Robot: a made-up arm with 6 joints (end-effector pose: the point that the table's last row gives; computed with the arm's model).
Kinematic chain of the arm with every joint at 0, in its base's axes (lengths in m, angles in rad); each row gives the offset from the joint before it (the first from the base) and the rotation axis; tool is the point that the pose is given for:
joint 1: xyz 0 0 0.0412 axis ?
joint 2: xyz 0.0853 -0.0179 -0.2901 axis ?
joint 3: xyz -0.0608 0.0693 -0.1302 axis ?
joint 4: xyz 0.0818 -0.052 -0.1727 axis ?
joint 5: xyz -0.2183 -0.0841 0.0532 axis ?
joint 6: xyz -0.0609 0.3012 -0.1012 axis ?
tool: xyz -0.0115 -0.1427 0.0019
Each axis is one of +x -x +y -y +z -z.
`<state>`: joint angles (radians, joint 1 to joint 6).
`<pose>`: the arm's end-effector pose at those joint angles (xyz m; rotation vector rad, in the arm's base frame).
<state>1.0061 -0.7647 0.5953 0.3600 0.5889 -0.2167</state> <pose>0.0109 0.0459 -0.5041 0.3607 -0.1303 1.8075</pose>
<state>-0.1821 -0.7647 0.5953 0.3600 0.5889 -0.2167</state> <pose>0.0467 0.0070 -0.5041 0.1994 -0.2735 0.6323</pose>
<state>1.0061 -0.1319 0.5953 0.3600 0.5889 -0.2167</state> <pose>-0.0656 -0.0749 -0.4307 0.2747 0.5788 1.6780</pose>
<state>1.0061 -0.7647 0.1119 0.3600 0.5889 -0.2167</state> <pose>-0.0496 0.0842 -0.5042 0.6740 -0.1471 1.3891</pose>
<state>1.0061 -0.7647 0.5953 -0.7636 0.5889 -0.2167</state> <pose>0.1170 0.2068 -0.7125 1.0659 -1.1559 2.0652</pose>
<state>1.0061 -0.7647 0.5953 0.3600 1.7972 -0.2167</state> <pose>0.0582 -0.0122 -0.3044 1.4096 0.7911 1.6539</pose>
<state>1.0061 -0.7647 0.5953 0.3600 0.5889 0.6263</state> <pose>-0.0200 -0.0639 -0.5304 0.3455 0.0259 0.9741</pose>
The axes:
joint 1: +z
joint 2: +y
joint 3: +z
joint 4: +y
joint 5: +x
joint 6: -z

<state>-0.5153 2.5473 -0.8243 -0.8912 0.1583 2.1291</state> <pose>-0.0476 0.4404 0.2422 -2.0755 0.6234 -1.7882</pose>
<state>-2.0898 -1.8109 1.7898 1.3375 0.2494 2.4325</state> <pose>-0.0166 -0.1148 -0.6124 1.6520 0.6546 1.3698</pose>
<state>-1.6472 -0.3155 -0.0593 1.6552 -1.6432 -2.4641</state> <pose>-0.1829 0.2058 -0.4378 1.6845 0.7588 1.6369</pose>
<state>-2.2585 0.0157 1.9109 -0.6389 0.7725 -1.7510</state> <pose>-0.0591 0.1513 -0.4684 -0.1714 -1.0739 1.5223</pose>
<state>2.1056 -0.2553 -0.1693 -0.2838 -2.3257 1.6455</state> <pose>0.3733 0.0046 -0.8679 0.7252 -2.0758 -0.4564</pose>
